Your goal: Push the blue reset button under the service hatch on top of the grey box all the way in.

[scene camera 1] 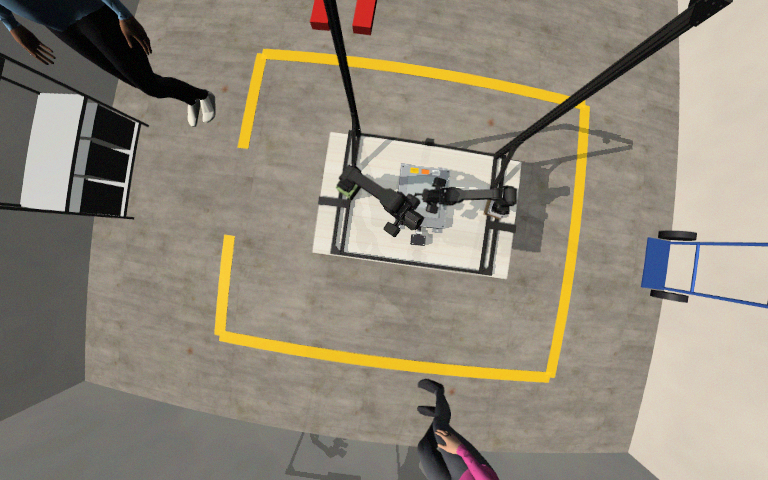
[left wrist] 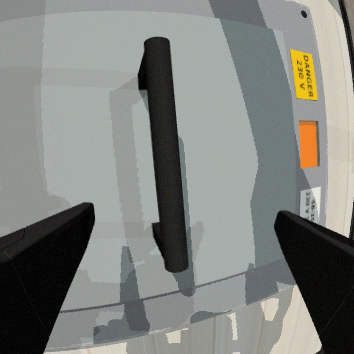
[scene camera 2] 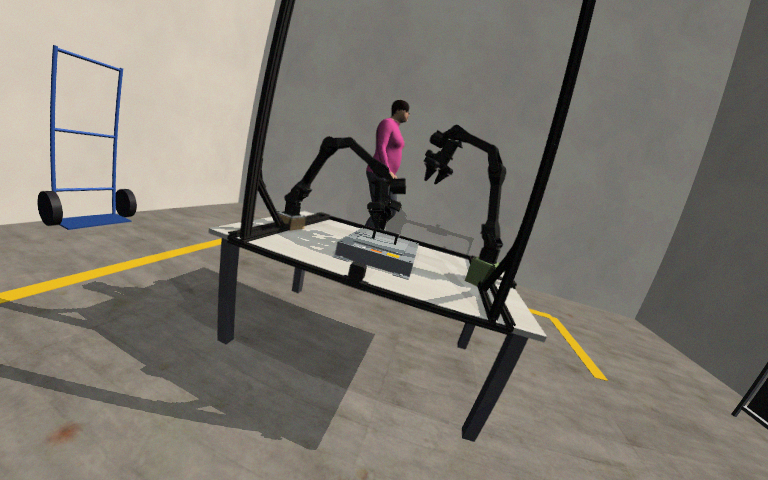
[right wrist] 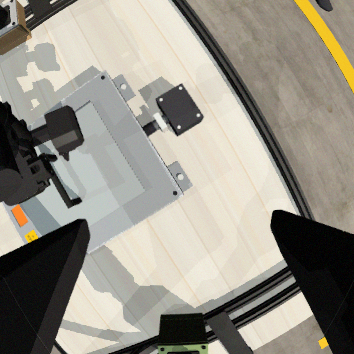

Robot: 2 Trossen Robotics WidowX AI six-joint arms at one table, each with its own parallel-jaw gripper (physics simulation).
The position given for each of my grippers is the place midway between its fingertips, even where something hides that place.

My left gripper (scene camera 2: 379,230) is open and holds nothing. My right gripper (right wrist: 180,224) is open and holds nothing. Also in view: a service hatch (scene camera 2: 395,245).
My left gripper shows as well in the left wrist view (left wrist: 187,216) and in the right wrist view (right wrist: 44,168). The service hatch shows as well in the left wrist view (left wrist: 179,129) and in the right wrist view (right wrist: 97,179).
